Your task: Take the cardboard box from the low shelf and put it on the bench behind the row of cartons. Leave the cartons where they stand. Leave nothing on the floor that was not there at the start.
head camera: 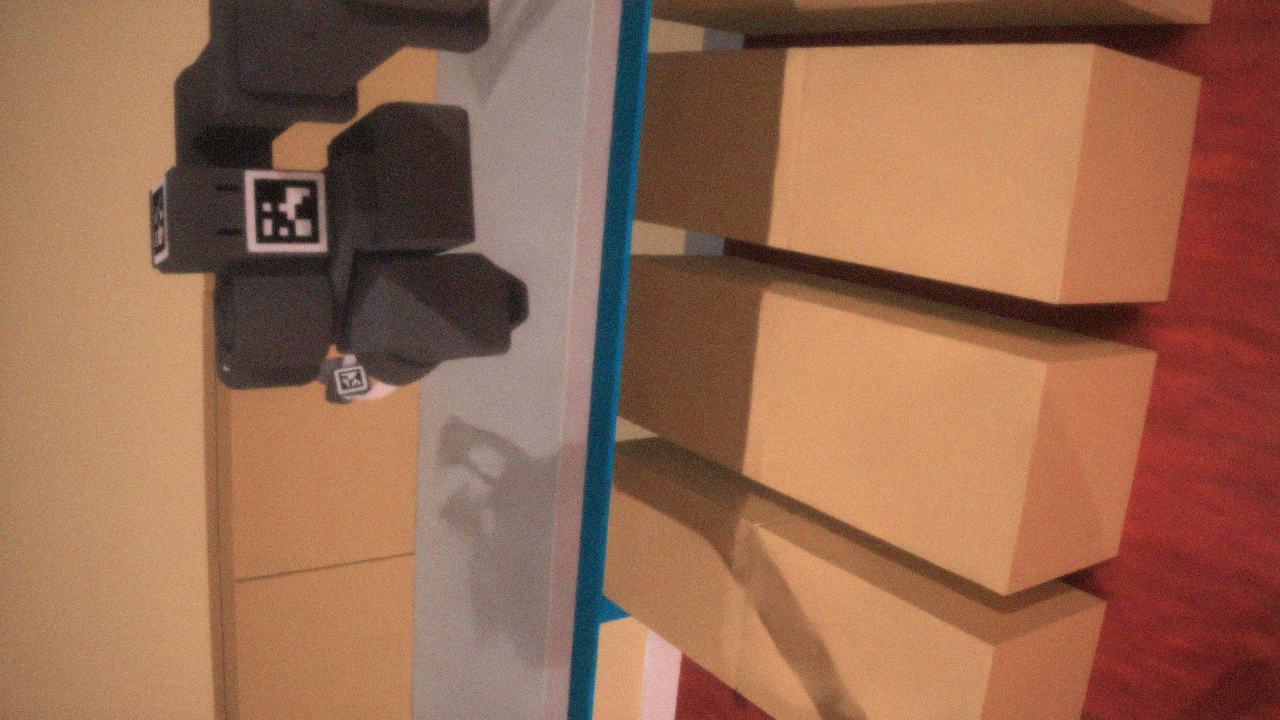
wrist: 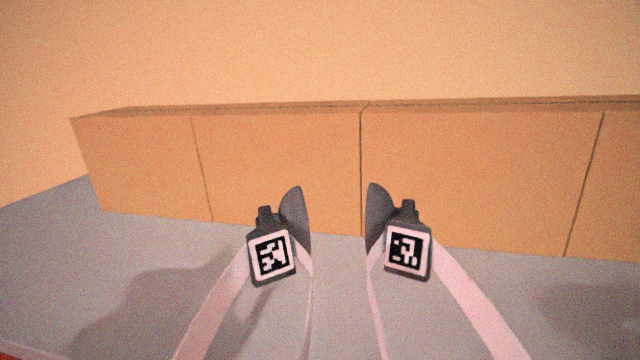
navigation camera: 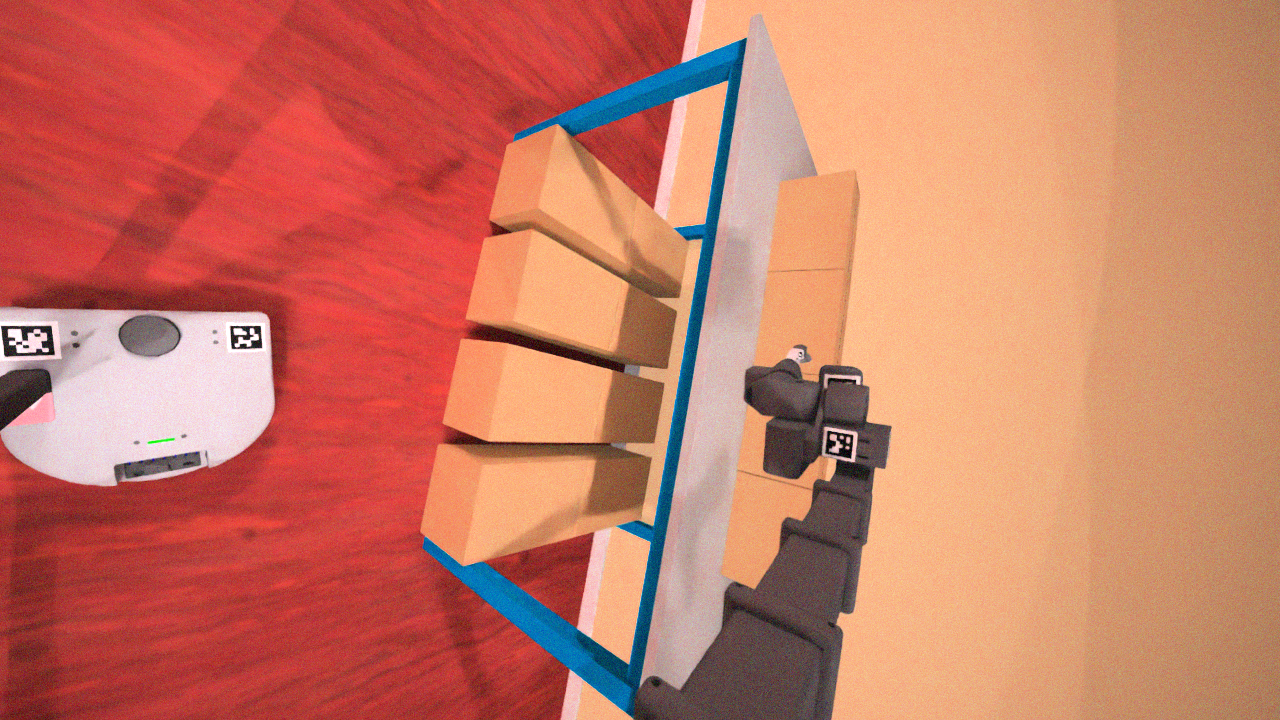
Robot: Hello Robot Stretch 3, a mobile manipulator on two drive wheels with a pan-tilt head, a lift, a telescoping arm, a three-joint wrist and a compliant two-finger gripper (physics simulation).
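Places are measured from the robot's base along level axes (x ahead, y left, z up), in centimetres.
Pixels of known places: gripper, fingertip midpoint: (wrist: pixel 335 208); robot's base, link origin: (navigation camera: pixel 151 334).
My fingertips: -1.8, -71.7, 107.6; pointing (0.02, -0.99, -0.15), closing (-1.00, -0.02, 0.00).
Ahead of a thing's pixels: the offset from my fingertips to its top centre, as dx, dy, dz. "*": to the spot under its first point. Level surfaces: height alone.
A row of closed tan cartons {+7.4, -30.7, +1.8} (head camera: pixel 322 474) (navigation camera: pixel 805 304) (wrist: pixel 475 175) stands side by side on the grey bench top {dz -16.2} (head camera: pixel 528 223) (navigation camera: pixel 760 161) (wrist: pixel 150 240), along the wall. Below the top, several long cardboard boxes {* -19.6, -12.9, -80.6} (head camera: pixel 930 161) (navigation camera: pixel 537 394) lie apart inside the blue frame, their ends toward the room. Which one the task names, I cannot tell. My gripper (head camera: pixel 350 380) (navigation camera: pixel 799 354) (wrist: pixel 335 208) is open and empty. It hangs over the bench top, fingers pointing at the row's front faces. In the head and navigation views its fingers are mostly hidden by the wrist.
The wall (head camera: pixel 98 358) (navigation camera: pixel 984 268) (wrist: pixel 300 50) rises behind the row. Blue frame rails (navigation camera: pixel 662 89) run out at both ends of the bench. My arm (navigation camera: pixel 760 662) reaches along the bench above the top. My white base (navigation camera: pixel 161 394) stands on the red floor {dz -107.6} (navigation camera: pixel 358 358).
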